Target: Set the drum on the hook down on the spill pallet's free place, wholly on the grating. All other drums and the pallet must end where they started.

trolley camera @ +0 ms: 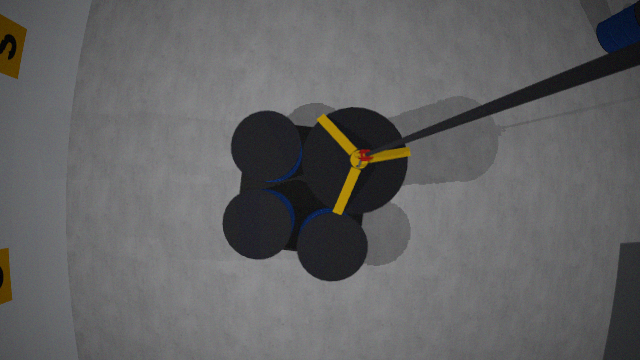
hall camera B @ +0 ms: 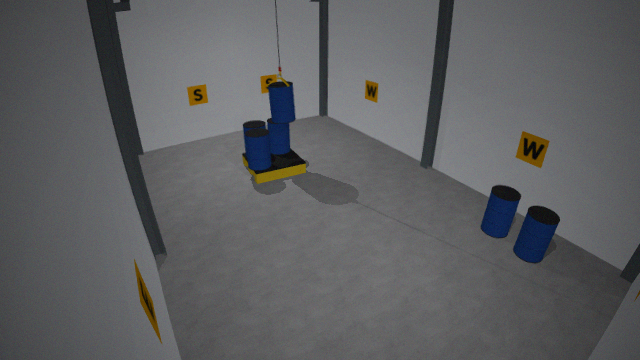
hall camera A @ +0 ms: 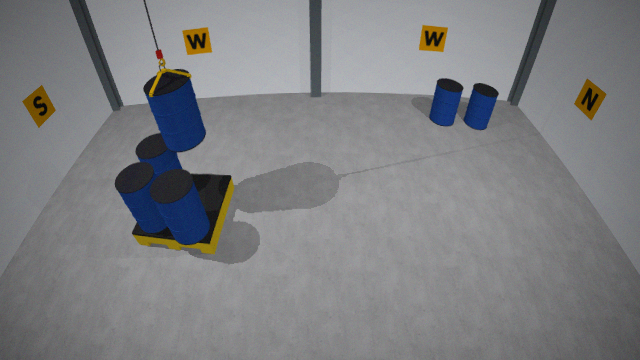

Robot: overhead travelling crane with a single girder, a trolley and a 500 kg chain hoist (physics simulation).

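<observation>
The blue drum on the hook (hall camera A: 179, 120) (hall camera B: 282, 105) (trolley camera: 382, 182) hangs high, its bottom near the level of the standing drums' tops. My gripper (hall camera A: 170, 83) (hall camera B: 279, 82) (trolley camera: 359, 159), a yellow three-armed drum grab, is shut on its rim. The spill pallet (hall camera A: 224, 212) (hall camera B: 280, 174) (trolley camera: 300, 194) has a yellow body and black grating. Three blue drums stand on it: back left (hall camera A: 162, 160) (hall camera B: 280, 137) (trolley camera: 266, 145), front left (hall camera A: 136, 204) (hall camera B: 254, 127) (trolley camera: 258, 224), front right (hall camera A: 186, 217) (hall camera B: 259, 152) (trolley camera: 332, 246). The back right place is free; in the trolley view the hanging drum covers it.
Two more blue drums, one (hall camera A: 445, 104) (hall camera B: 500, 212) and another (hall camera A: 481, 107) (hall camera B: 536, 235), stand on the floor near the W wall. The hanging drum's shadow (hall camera A: 295, 187) (hall camera B: 330, 189) (trolley camera: 450, 145) lies beside the pallet. The S wall is on the pallet's left in hall camera A.
</observation>
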